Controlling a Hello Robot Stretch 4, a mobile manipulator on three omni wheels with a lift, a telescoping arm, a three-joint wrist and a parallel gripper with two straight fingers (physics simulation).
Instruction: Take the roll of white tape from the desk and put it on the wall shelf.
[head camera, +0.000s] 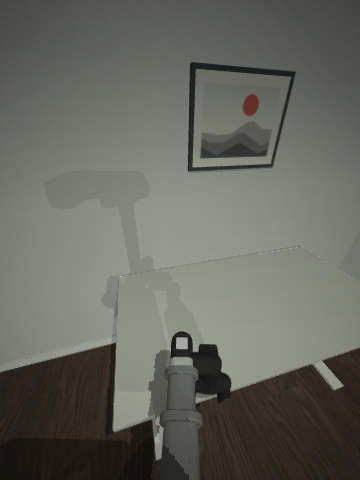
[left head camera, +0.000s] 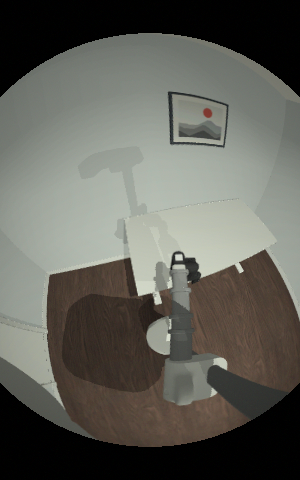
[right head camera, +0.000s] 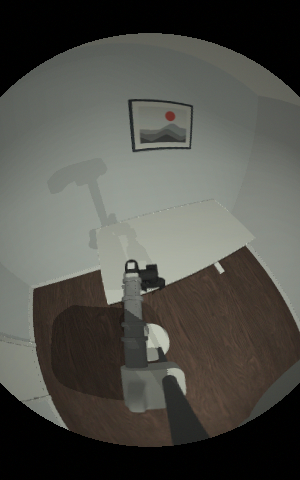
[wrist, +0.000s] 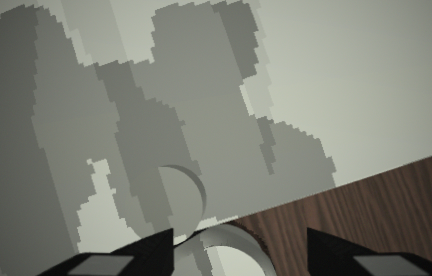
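The white desk (head camera: 270, 310) (left head camera: 210, 225) (right head camera: 190, 230) (wrist: 375, 75) stands against the wall. In the wrist view, a pale round disc (wrist: 185, 200) with a grey crescent side lies near the desk's front edge, close to the left fingertip; it looks like the roll of white tape, but shadows blur its outline and no hole shows clearly. The tape cannot be made out in the head views. My gripper (head camera: 220, 390) (left head camera: 194, 279) (right head camera: 159, 285) (wrist: 239, 249) is open, fingers wide apart, above the desk's front edge, with nothing gripped. The wall shelf does not show.
A framed picture (head camera: 237, 145) (left head camera: 200, 131) (right head camera: 162, 135) hangs above the desk. My telescoping arm (head camera: 181, 435) (left head camera: 181, 310) (right head camera: 134, 320) reaches over the dark wooden floor toward the desk. My shadow falls on the wall and desk. A side wall stands at the right.
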